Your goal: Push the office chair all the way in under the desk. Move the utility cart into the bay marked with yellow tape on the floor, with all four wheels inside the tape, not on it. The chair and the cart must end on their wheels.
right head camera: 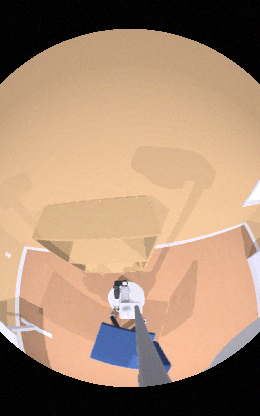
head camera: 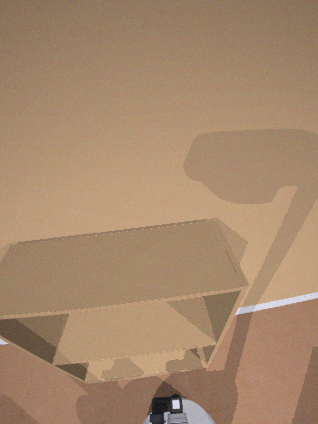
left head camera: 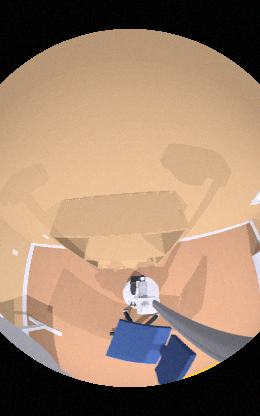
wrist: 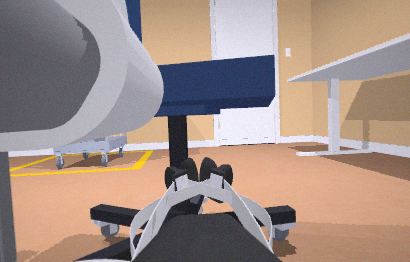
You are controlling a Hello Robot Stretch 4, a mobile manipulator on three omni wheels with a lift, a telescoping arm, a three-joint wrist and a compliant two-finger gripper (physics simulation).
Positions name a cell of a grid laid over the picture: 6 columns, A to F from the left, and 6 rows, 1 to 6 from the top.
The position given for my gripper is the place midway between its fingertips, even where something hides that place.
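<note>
My gripper (wrist: C4) seen. Wooden shelf unit (head camera: A4) seen. Wooden shelf unit (right head camera: D4) visible too. Wooden shelf unit (left head camera: D4) likewise.
</note>
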